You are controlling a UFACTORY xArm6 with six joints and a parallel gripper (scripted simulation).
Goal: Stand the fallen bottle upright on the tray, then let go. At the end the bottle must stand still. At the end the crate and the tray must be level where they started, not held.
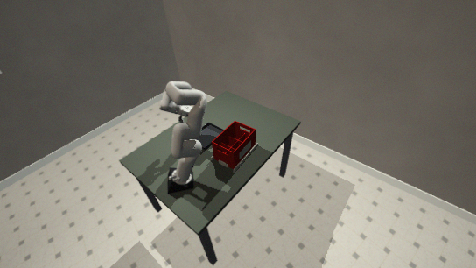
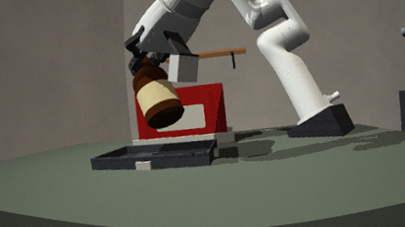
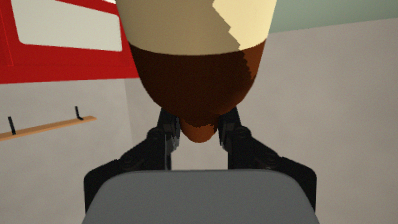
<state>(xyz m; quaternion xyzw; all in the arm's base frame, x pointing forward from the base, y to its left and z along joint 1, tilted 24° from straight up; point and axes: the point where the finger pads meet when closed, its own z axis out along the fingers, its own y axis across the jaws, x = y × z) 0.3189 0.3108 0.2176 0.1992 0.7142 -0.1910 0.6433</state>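
My gripper is now 5 cm above the brown bottle, 2 cm past it and 1 cm to the right of it. Also, from my hand: dark tray: 19 cm below, 5 cm to the right, 1 cm ahead; then crate: 35 cm to the right, 12 cm below, 2 cm ahead.
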